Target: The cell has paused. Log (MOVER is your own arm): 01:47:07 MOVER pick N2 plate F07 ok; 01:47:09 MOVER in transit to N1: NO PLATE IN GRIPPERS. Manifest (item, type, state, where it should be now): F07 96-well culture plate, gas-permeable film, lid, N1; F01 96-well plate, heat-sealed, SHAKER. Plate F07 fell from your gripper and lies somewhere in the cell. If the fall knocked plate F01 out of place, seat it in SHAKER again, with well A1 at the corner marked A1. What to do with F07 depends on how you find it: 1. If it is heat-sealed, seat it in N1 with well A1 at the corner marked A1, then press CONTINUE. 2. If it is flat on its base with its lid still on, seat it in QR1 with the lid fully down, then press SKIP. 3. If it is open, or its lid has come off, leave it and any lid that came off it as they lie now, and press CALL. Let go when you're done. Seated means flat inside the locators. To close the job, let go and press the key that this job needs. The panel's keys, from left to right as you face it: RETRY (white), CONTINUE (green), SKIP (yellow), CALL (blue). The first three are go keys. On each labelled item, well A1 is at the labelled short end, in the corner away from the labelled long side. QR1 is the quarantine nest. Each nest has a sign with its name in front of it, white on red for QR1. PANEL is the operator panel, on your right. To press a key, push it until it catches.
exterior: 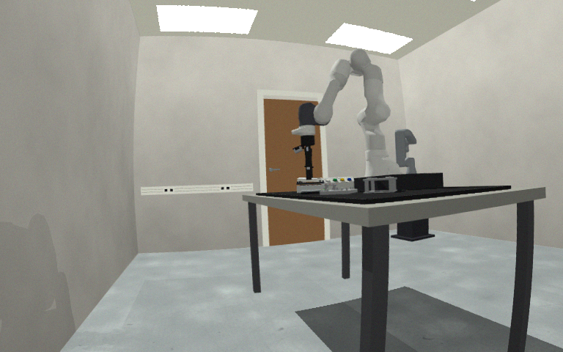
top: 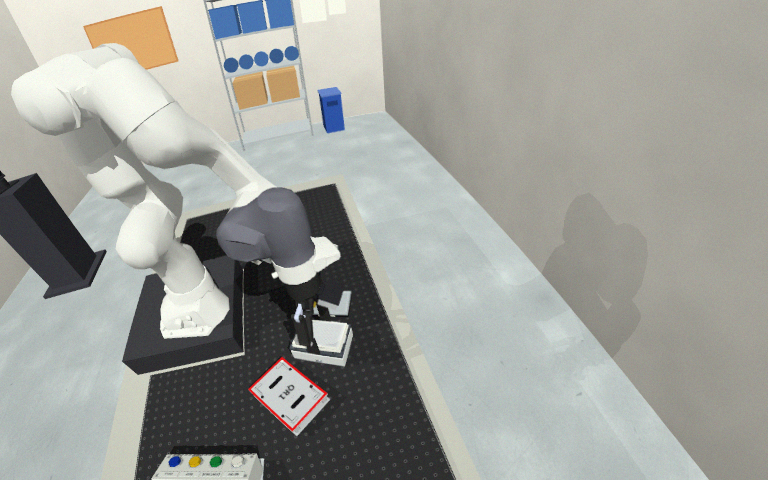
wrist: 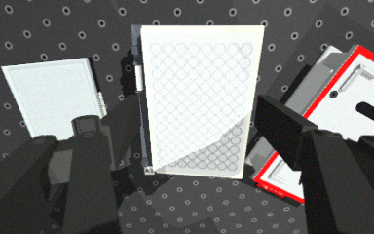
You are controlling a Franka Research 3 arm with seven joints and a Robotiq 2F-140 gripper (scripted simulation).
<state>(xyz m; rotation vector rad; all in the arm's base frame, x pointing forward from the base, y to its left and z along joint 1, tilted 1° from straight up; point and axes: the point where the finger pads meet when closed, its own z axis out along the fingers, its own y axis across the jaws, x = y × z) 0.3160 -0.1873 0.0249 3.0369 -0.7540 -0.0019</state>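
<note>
Right now the white 96-well plate is 20 mm below my hand. From my hand the other things lie so: pale flat rectangular piece 150 mm to the left, 80 mm below, 40 mm ahead; then white retry key 260 mm to the right, 240 mm behind, 30 mm below; then green continue key 290 mm behind, 250 mm to the right, 30 mm below.
</note>
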